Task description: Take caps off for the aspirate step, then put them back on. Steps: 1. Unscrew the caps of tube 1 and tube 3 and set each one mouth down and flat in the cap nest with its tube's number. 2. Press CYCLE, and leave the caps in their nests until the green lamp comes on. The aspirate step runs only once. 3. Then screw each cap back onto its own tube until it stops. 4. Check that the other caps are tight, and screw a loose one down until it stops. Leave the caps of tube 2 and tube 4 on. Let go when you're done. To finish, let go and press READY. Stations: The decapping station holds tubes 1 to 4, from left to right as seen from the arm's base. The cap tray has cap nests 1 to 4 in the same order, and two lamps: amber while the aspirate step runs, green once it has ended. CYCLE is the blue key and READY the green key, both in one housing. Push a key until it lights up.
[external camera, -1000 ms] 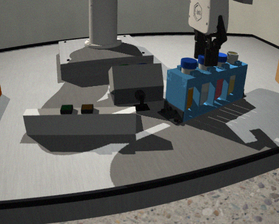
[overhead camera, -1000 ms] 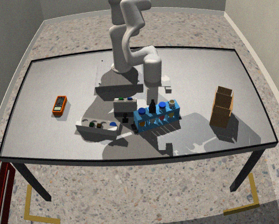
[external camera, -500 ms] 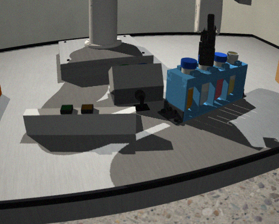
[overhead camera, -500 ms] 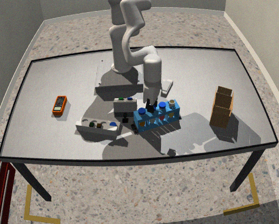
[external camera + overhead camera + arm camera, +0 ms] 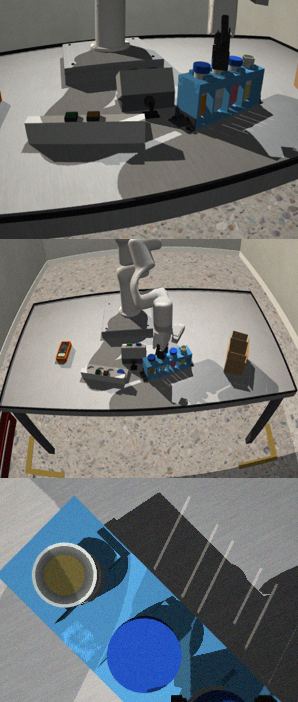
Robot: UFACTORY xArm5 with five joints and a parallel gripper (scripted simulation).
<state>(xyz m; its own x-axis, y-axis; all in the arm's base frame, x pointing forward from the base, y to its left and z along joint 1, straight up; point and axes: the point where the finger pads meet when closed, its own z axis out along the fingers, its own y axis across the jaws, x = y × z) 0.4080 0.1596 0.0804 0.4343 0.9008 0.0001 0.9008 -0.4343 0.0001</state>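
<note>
Right now my hand is 50 mm to the right of the blue cap, 20 mm past it and 20 mm above it. Round my hand: blue key 120 mm behind, 110 mm to the right, 60 mm below; then green key 150 mm to the right, 120 mm behind, 60 mm below; then grey key housing 130 mm to the right, 100 mm behind, 80 mm below.
</note>
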